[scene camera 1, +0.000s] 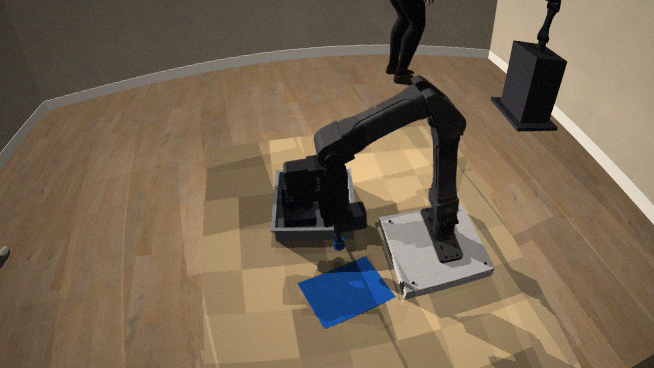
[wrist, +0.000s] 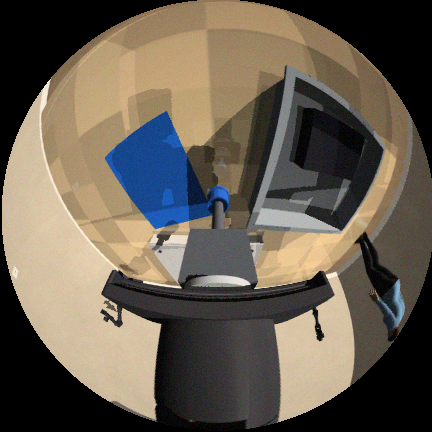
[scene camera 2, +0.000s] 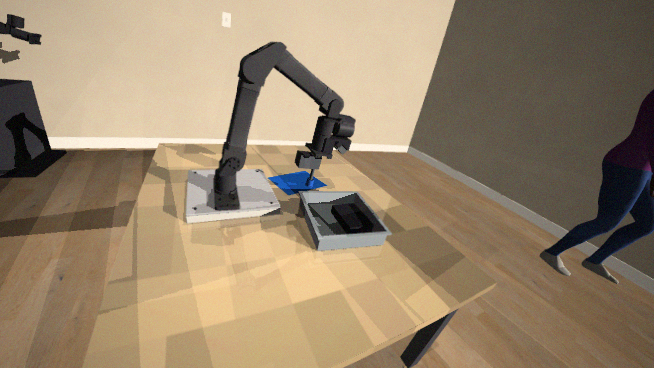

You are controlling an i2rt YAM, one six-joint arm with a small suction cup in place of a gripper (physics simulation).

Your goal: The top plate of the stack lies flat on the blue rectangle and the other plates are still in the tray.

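Places are measured from the arm's base along level axes (x ahead, y left, z up), in millimetres.
Where they show: hand, tool point: [scene camera 1: 339,246] [wrist: 217,195] [scene camera 2: 309,185]; arm's base, link origin: [scene camera 1: 441,234] [scene camera 2: 225,191].
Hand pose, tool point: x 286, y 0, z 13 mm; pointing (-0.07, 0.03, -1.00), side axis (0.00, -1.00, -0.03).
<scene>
Things, the pixels of their centre, and the offset from my tool point. "pt": a spot on its surface instead.
- grey tray, body centre: [wrist: 328,172] [scene camera 1: 313,203] [scene camera 2: 340,217] dx +44, dy -180, dz -19 mm
- blue rectangle, surface spot: [wrist: 150,175] [scene camera 1: 339,293] pt dx +15, dy +118, dz -44 mm
My suction cup [scene camera 1: 339,244] [scene camera 2: 310,183] [wrist: 218,200] is blue and points down above the table, between the tray and the blue rectangle. No plate shows on it, so it counts as open. The dark stack of plates [scene camera 2: 352,216] [wrist: 330,142] lies in the grey tray [scene camera 1: 305,235] [scene camera 2: 350,241] [wrist: 290,220], toward one side. The arm largely hides the stack in scene camera 1, and single plates cannot be told apart. The blue rectangle [scene camera 1: 340,300] [scene camera 2: 290,183] [wrist: 150,175] lies flat on the table with shadows across it and no plate on it.
The arm's light base plate [scene camera 1: 410,250] [scene camera 2: 200,200] stands beside the blue rectangle and near the tray. The tray's raised walls surround the stack. The table edge [scene camera 2: 420,327] shows in scene camera 2. A person [scene camera 1: 407,35] [scene camera 2: 625,190] stands on the floor away from the table.
</scene>
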